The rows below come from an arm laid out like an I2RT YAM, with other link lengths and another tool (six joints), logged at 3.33 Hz.
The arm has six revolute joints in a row. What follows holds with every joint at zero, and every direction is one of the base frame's. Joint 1 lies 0.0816 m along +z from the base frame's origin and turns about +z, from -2.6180 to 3.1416 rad. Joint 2 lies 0.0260 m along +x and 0.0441 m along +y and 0.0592 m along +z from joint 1 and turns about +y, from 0.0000 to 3.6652 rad. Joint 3 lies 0.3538 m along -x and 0.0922 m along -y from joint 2 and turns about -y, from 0.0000 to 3.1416 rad. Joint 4 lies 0.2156 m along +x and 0.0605 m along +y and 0.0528 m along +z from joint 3 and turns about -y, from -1.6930 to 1.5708 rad. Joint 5 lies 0.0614 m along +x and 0.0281 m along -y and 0.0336 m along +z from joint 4 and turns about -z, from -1.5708 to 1.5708 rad. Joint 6 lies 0.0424 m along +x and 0.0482 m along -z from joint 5 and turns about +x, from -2.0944 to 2.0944 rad. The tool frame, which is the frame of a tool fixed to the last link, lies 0.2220 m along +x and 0.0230 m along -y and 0.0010 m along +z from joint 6; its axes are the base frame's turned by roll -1.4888, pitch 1.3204 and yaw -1.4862 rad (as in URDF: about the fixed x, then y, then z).
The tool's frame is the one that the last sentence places.
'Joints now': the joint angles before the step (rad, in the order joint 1, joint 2, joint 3, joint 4, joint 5, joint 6). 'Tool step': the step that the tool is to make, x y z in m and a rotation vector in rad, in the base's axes. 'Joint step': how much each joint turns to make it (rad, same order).
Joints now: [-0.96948 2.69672 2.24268 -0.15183 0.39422 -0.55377]
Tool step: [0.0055 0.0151 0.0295 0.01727 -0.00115 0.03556]
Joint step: [0.00759 -0.07941 -0.03769 -0.05238 -0.02909 -0.00779]
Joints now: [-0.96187 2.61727 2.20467 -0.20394 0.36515 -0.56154]
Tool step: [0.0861 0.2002 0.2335 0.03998 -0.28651 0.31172]
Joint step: [0.18679 -0.59338 -0.25945 -0.21447 -0.23614 0.14410]
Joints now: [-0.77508 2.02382 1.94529 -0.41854 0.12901 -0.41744]
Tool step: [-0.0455 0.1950 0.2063 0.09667 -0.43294 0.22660]
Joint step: [0.07072 -0.46342 0.03504 -0.23794 -0.27779 0.28071]
